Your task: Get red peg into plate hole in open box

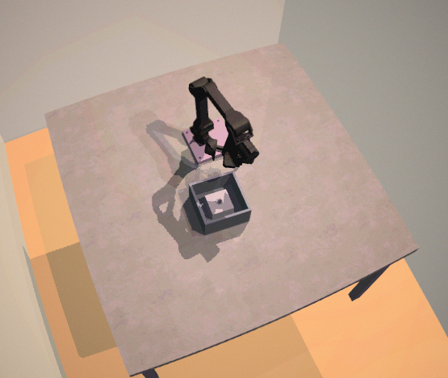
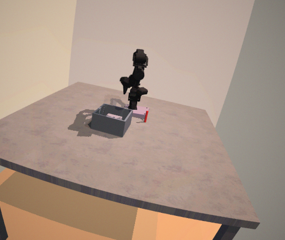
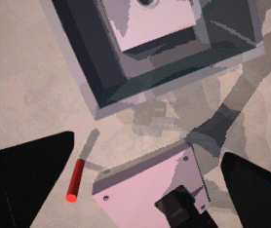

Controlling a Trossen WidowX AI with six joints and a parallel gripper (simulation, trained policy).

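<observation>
Now: gripper tip 5 cm past the red peg, 14 cm to the right of it and 13 cm above it. From my gripper tip the other things lie so: grey box (8 cm ahead, 8 cm to the right, 14 cm below); plate (8 cm ahead, 8 cm to the right, 12 cm below).
</observation>
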